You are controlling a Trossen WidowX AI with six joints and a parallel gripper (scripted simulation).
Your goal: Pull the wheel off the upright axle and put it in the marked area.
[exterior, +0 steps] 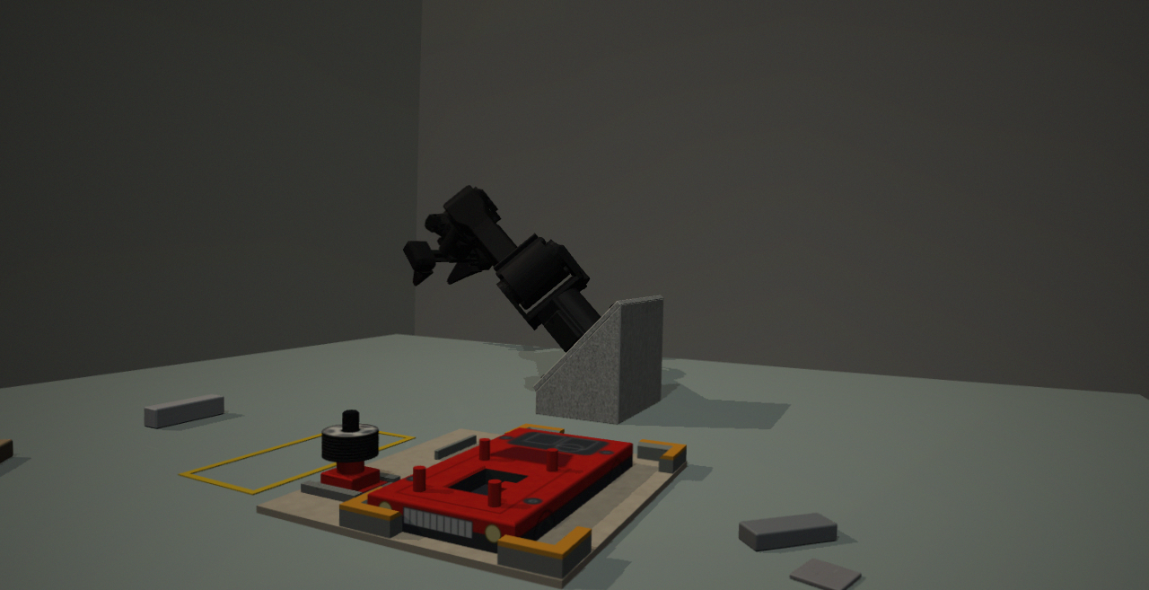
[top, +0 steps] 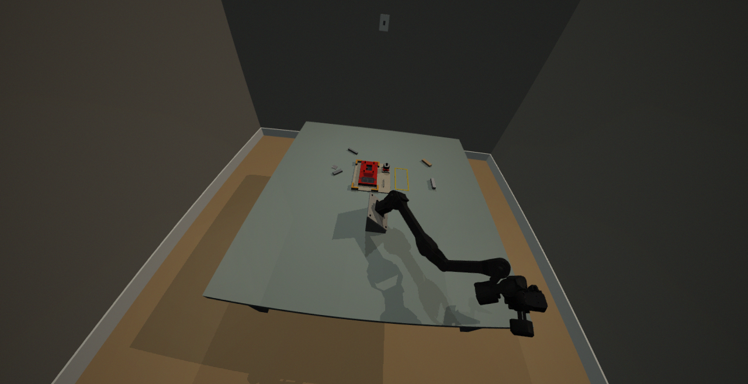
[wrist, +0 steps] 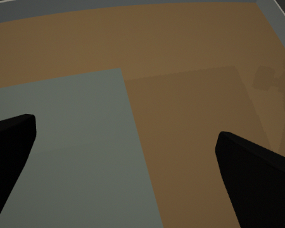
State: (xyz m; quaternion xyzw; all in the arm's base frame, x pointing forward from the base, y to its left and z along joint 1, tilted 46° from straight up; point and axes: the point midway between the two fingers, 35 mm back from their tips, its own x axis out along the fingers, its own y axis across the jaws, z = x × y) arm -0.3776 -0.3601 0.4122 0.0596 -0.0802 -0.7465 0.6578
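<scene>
The black wheel is 740 mm ahead of my gripper tip, 570 mm to the left of it and 70 mm below it. Also, from my gripper tip: black upright axle: 740 mm ahead, 570 mm to the left, 80 mm below.
</scene>
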